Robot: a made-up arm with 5 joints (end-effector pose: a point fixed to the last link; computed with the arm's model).
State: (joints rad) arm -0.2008 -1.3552 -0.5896 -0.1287 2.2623
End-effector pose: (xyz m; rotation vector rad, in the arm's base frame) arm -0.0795 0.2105 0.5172 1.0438 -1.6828 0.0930
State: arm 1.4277 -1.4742 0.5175 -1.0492 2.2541
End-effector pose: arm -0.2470 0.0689 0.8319 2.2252 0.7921 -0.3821
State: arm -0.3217 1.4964 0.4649 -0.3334 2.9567
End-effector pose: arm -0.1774 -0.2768 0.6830 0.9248 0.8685 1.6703
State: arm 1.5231 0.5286 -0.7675 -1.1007 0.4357
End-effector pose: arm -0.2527 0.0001 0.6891 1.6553 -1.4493 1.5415
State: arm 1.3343 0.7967 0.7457 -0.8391 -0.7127
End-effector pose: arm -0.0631 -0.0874 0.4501 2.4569 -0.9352 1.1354
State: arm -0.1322 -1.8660 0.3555 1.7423 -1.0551
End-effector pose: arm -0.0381 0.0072 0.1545 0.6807 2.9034 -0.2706
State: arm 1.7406 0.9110 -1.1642 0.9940 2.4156
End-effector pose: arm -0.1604 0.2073 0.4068 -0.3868 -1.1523 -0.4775
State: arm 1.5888 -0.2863 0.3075 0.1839 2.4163
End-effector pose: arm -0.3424 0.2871 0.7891 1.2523 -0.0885 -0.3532
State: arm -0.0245 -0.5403 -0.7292 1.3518 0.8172
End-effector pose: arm 0.0951 -0.0512 0.4545 0.2596 -0.1297 -0.2024
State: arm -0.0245 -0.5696 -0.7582 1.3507 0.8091
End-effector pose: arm 0.0984 -0.0471 0.4586 0.2490 -0.1431 -0.1674
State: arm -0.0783 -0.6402 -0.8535 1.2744 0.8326
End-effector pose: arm 0.1065 -0.0447 0.4763 0.1755 -0.2798 -0.0784
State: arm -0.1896 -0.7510 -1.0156 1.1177 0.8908
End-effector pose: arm 0.1119 -0.0407 0.5027 0.0347 -0.5297 0.0824
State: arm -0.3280 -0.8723 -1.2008 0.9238 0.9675
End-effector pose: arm 0.1067 -0.0349 0.5215 -0.1338 -0.8003 0.2954
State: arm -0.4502 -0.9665 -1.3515 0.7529 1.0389
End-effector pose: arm 0.0953 -0.0325 0.5251 -0.2721 -1.0017 0.4972
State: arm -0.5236 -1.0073 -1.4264 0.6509 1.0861
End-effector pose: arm 0.0873 -0.0357 0.5220 -0.3480 -1.1021 0.6098
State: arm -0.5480 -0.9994 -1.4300 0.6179 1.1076
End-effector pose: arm 0.0857 -0.0411 0.5200 -0.3715 -1.1277 0.6184
